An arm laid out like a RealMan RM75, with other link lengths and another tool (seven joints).
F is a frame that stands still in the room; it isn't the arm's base.
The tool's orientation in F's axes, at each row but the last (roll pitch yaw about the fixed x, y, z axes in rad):
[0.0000 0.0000 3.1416]
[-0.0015 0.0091 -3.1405]
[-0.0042 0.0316 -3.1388]
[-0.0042 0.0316 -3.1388]
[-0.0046 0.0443 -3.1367]
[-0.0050 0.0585 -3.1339]
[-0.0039 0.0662 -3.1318]
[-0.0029 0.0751 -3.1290]
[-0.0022 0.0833 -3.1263]
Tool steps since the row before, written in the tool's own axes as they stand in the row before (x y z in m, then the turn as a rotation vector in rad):
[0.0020 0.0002 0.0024 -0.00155 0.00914 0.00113]
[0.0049 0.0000 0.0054 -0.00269 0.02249 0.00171]
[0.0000 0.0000 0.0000 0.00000 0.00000 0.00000]
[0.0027 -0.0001 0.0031 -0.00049 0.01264 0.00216]
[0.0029 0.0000 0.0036 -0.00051 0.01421 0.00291]
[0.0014 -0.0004 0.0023 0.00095 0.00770 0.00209]
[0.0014 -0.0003 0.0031 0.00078 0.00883 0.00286]
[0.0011 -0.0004 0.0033 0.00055 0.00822 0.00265]
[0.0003 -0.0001 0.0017 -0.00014 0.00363 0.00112]
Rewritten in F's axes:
[-0.0020 -0.0002 0.0024 0.00155 -0.00914 0.00113]
[-0.0049 0.0000 0.0054 0.00270 -0.02249 0.00170]
[0.0000 0.0000 0.0000 0.00000 0.00000 0.00000]
[-0.0028 0.0001 0.0030 0.00046 -0.01265 0.00212]
[-0.0031 0.0000 0.0035 0.00045 -0.01422 0.00286]
[-0.0015 0.0004 0.0022 -0.00101 -0.00772 0.00199]
[-0.0016 0.0003 0.0030 -0.00088 -0.00885 0.00277]
[-0.0013 0.0004 0.0032 -0.00064 -0.00824 0.00258]
[-0.0004 0.0001 0.0017 0.00010 -0.00363 0.00112]

